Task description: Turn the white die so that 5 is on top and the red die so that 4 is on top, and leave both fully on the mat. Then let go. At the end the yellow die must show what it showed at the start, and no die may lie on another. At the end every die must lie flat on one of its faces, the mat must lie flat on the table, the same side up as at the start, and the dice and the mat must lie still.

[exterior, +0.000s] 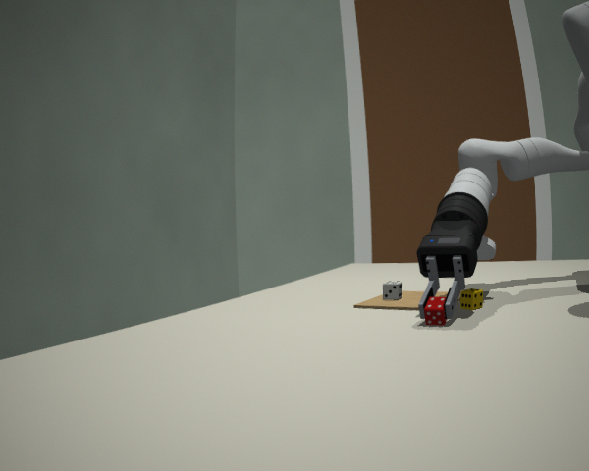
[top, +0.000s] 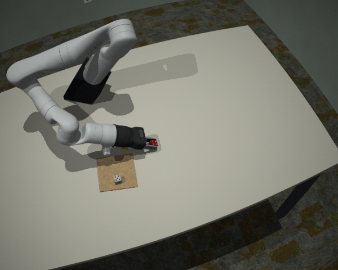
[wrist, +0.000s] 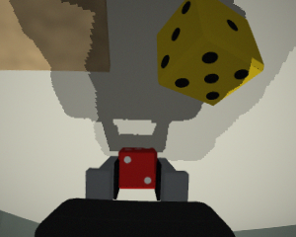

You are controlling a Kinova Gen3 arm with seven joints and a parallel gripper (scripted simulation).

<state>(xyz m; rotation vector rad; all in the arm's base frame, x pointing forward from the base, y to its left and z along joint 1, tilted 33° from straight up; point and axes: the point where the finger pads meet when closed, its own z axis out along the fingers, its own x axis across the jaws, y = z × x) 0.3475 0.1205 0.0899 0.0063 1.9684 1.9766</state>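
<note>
Right now my hand is 10 mm to the right of the red die and 10 mm above it. Round my hand: white die 100 mm ahead, 160 mm to the right, 10 mm below; then brown mat 60 mm ahead, 160 mm to the right, 20 mm below; then yellow die 30 mm behind, 100 mm to the right, 10 mm below.
</note>
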